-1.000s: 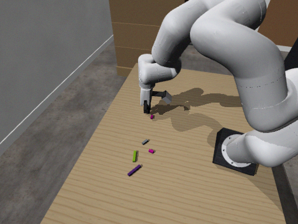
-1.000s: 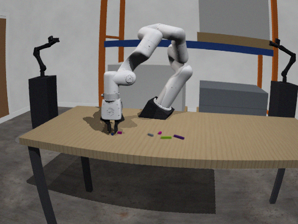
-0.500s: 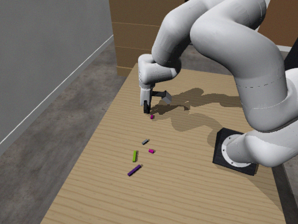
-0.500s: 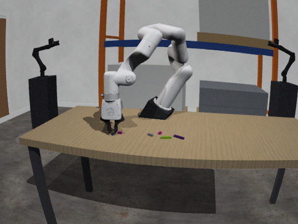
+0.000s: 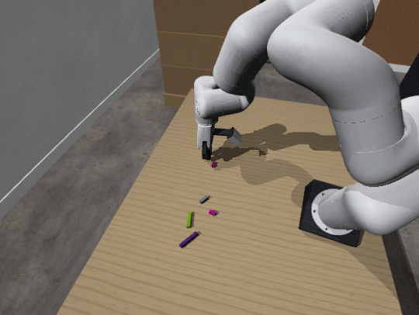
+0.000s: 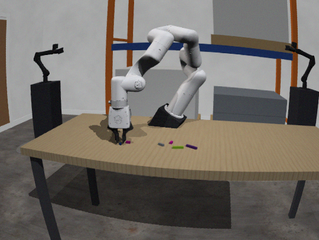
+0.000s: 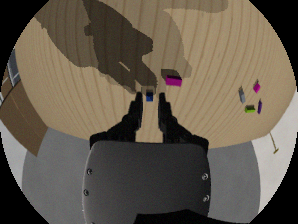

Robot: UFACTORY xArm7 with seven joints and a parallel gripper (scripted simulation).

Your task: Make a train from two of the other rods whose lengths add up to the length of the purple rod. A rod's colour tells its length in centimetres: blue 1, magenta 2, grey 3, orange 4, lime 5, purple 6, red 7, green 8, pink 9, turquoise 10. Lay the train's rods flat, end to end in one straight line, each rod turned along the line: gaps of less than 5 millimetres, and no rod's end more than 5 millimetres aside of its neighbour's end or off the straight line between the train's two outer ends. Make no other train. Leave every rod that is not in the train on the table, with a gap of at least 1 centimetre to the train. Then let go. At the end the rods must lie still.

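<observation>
The blue rod is 30 mm below my hand. The rest, counted from my hand: grey rod: 10 mm behind, 190 mm to the left, 30 mm below; then lime rod: 20 mm ahead, 270 mm to the left, 30 mm below; then purple rod: 10 mm ahead, 330 mm to the left, 30 mm below.
</observation>
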